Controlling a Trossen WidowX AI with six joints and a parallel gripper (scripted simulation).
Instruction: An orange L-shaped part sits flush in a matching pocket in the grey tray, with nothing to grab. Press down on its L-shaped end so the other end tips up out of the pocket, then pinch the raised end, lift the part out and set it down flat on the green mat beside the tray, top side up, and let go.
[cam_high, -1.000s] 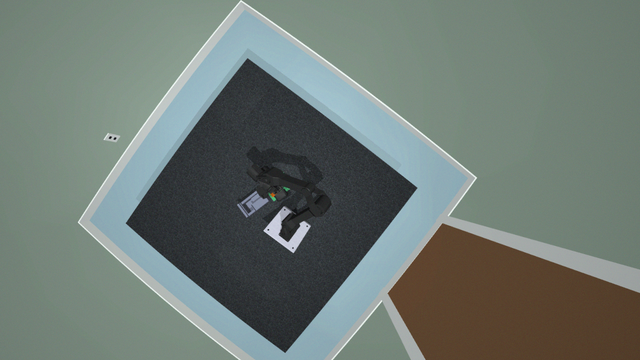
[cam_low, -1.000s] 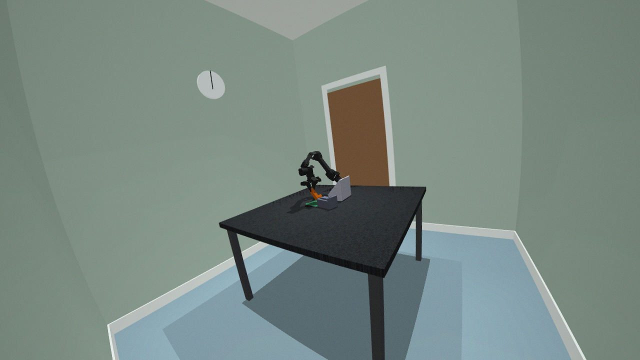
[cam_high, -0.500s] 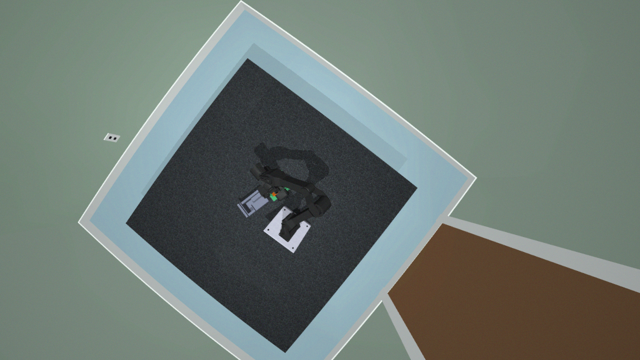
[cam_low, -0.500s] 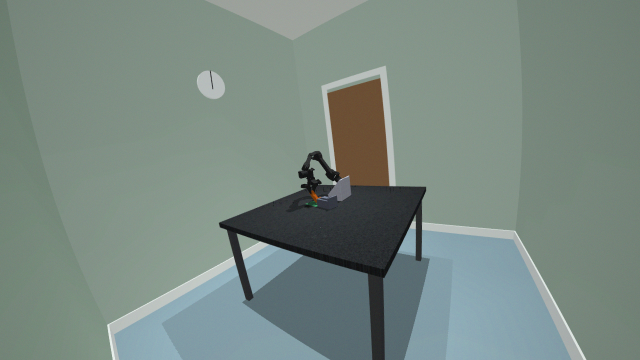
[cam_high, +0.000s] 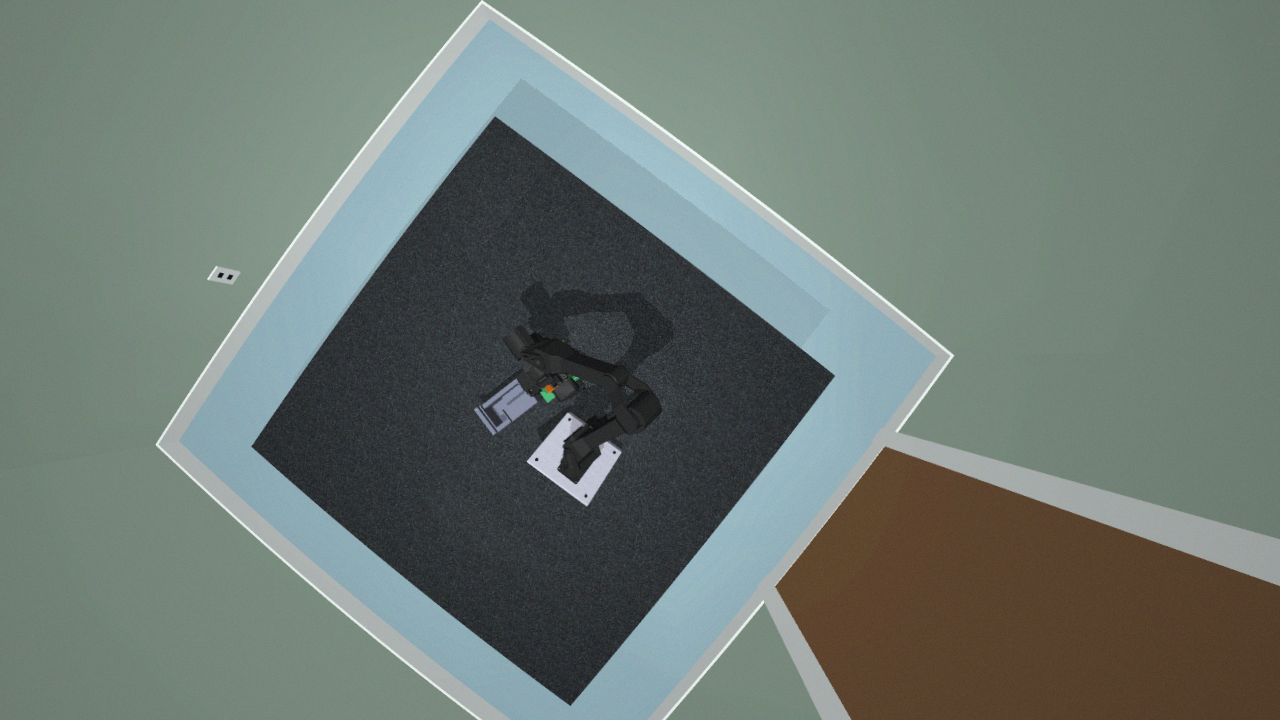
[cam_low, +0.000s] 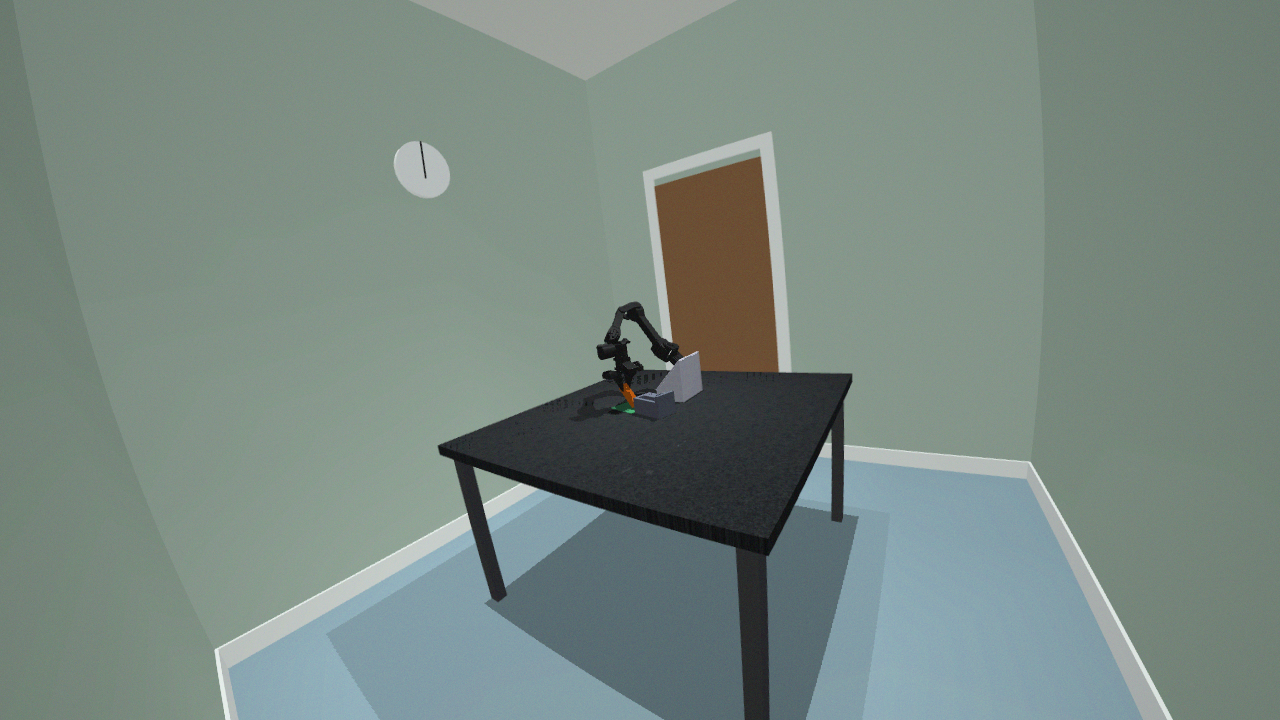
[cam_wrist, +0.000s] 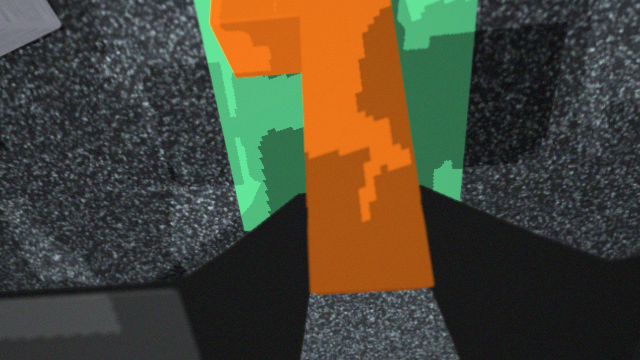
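Right now my gripper tip is 40 mm to the right of the orange L-shaped part, 30 mm above it and 10 mm past it. Round my gripper tip: green mat: 90 mm below, 20 mm to the left.
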